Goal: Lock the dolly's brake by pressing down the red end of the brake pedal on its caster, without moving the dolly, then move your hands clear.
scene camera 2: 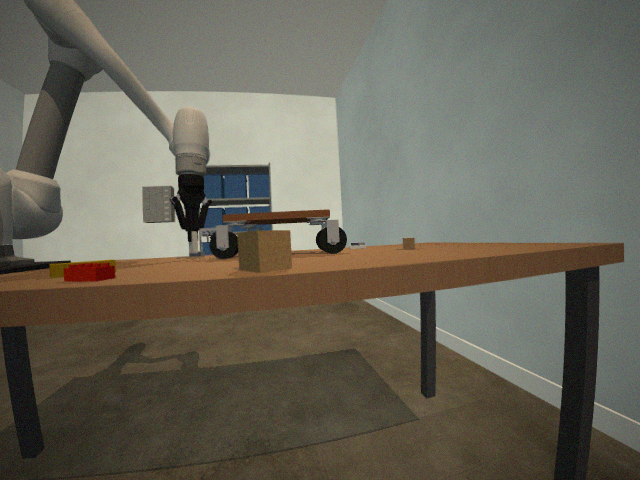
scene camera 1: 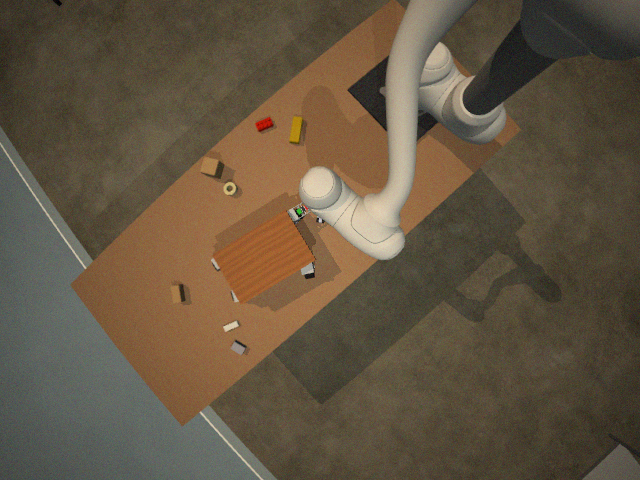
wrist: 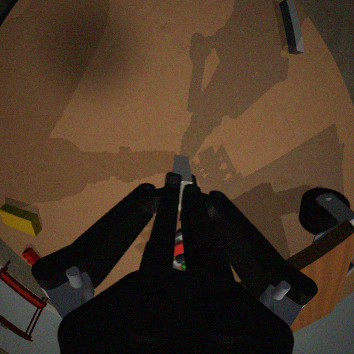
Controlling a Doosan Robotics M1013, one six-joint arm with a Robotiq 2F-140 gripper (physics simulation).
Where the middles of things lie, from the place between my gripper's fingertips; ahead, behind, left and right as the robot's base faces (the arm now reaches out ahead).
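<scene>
There is the red brick (scene camera 2: 93, 271), 41 cm to the right of my hand, 3 cm ahead of it and 1 cm below it. As for the dolly (scene camera 1: 274, 250), my gripper is 24 cm short of it, and it is also 7 cm to the right of the dolly and 4 cm below it.
</scene>
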